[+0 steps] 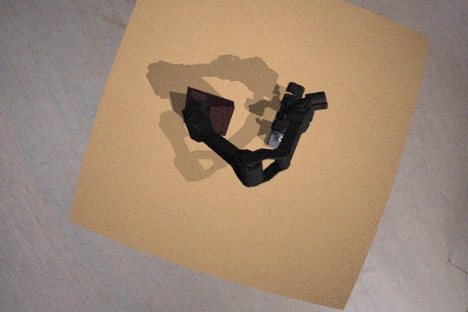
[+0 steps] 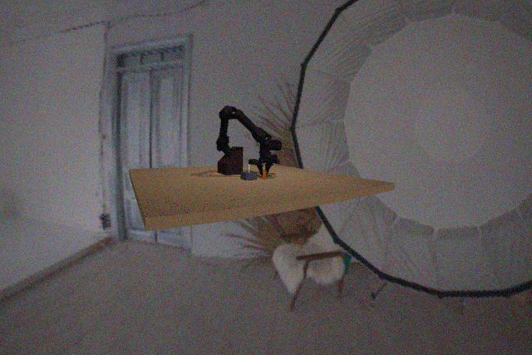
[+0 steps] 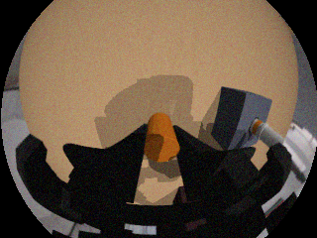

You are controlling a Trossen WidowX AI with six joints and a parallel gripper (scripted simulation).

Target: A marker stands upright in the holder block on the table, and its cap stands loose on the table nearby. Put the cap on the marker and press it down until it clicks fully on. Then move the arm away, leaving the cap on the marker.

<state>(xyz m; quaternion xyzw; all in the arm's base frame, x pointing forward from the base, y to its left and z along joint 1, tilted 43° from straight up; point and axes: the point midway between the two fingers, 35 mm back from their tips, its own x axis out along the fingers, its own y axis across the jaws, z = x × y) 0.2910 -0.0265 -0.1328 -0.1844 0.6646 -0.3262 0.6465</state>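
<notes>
Now: the grey holder block 110 mm to the right of my gripper tip and 10 mm above it. Round my gripper tip: orange cap 10 mm above.
</notes>
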